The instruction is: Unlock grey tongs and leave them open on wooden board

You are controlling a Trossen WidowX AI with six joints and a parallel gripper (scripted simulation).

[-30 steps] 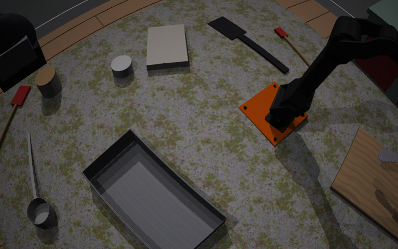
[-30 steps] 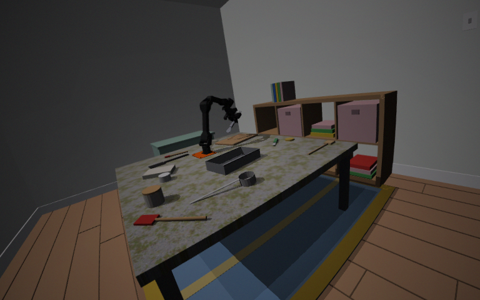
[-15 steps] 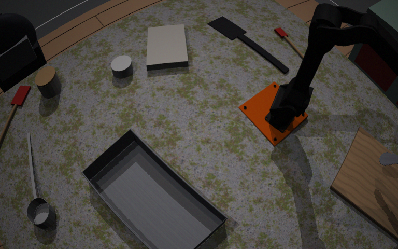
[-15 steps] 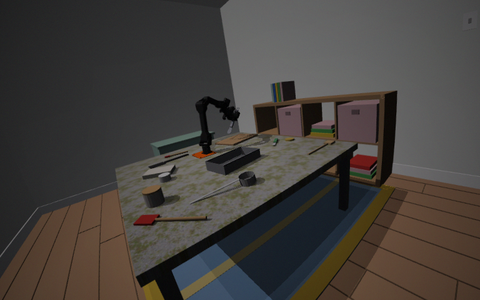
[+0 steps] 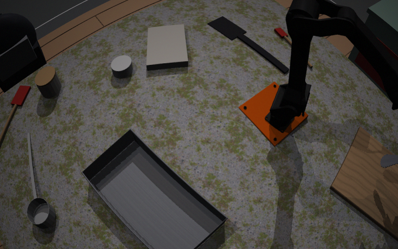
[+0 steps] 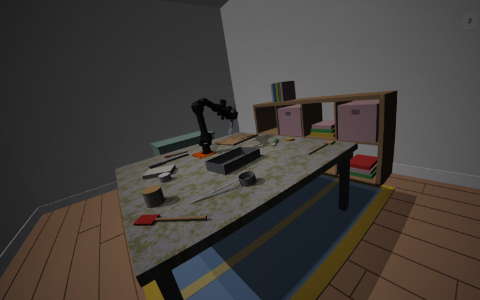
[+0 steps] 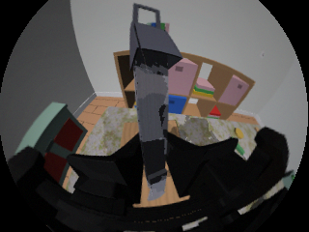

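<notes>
The wooden board is 10 mm ahead of my gripper tip, 20 mm to the right of it and 190 mm below it. Also, from my gripper tip: roasting tin 460 mm ahead, 510 mm to the right, 170 mm below; black spatula 110 mm behind, 690 mm to the right, 200 mm below; pale block 100 mm ahead, 840 mm to the right, 190 mm below.
</notes>
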